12 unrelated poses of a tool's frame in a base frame.
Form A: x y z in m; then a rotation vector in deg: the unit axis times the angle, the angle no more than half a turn.
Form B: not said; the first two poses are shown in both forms.
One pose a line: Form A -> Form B
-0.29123 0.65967 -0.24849 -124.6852 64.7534 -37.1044 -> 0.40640 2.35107 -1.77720 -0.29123 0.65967 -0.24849
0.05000 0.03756 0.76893 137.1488 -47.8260 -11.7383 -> -2.16183 2.52260 1.65083 0.05000 0.03756 0.76893
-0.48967 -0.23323 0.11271 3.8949 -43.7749 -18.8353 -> 3.05746 0.76337 2.87997 -0.48967 -0.23323 0.11271
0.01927 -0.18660 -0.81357 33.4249 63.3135 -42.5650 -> -0.91229 1.21594 0.05919 0.01927 -0.18660 -0.81357
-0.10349 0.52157 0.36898 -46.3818 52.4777 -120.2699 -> -0.44035 0.98227 -1.88798 -0.10349 0.52157 0.36898
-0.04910 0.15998 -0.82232 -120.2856 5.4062 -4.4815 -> 1.46091 2.10054 -1.59085 -0.04910 0.15998 -0.82232
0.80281 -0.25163 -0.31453 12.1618 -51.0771 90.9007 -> -2.06237 0.81593 -2.52988 0.80281 -0.25163 -0.31453
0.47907 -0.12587 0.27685 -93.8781 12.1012 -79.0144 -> 0.57163 1.48358 -2.31357 0.47907 -0.12587 0.27685
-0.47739 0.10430 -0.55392 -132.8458 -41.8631 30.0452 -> 2.43178 2.36529 -1.32037 -0.47739 0.10430 -0.55392
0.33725 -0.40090 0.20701 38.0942 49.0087 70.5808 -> 0.01714 1.00806 1.33862 0.33725 -0.40090 0.20701
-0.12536 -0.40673 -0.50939 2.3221 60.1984 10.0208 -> 0.05793 1.04994 0.13504 -0.12536 -0.40673 -0.50939
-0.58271 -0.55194 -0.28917 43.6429 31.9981 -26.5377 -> -1.18839 0.93527 0.68790 -0.58271 -0.55194 -0.28917
